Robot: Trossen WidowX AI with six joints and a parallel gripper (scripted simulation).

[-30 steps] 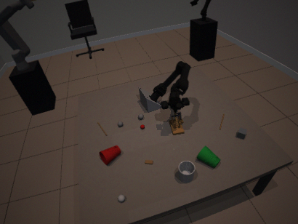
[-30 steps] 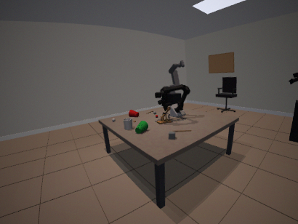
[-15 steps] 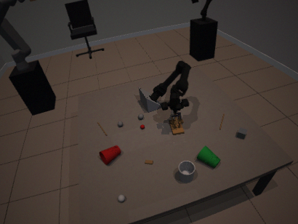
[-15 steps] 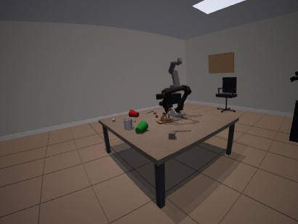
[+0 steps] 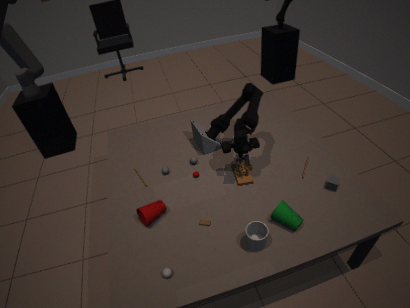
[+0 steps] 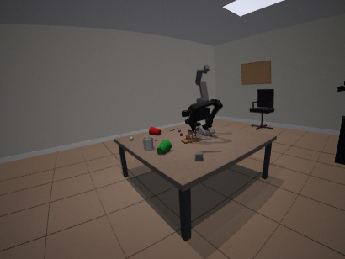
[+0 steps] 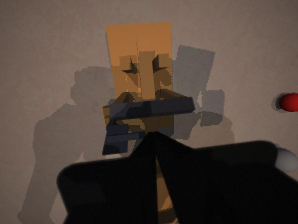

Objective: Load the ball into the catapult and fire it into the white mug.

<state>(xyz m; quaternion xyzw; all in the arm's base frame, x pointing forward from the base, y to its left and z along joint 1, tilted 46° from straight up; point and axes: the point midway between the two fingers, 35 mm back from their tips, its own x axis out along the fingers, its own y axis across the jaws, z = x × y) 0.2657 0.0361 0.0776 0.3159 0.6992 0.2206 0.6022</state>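
My gripper tip is 10 mm short of the wooden catapult, 20 mm to the right of it and 30 mm above it. The rest, counted from my gripper tip: white mug: 440 mm ahead, 120 mm to the right, 60 mm below; red ball: 50 mm behind, 240 mm to the right, 70 mm below; small wood block: 260 mm ahead, 290 mm to the right, 80 mm below.
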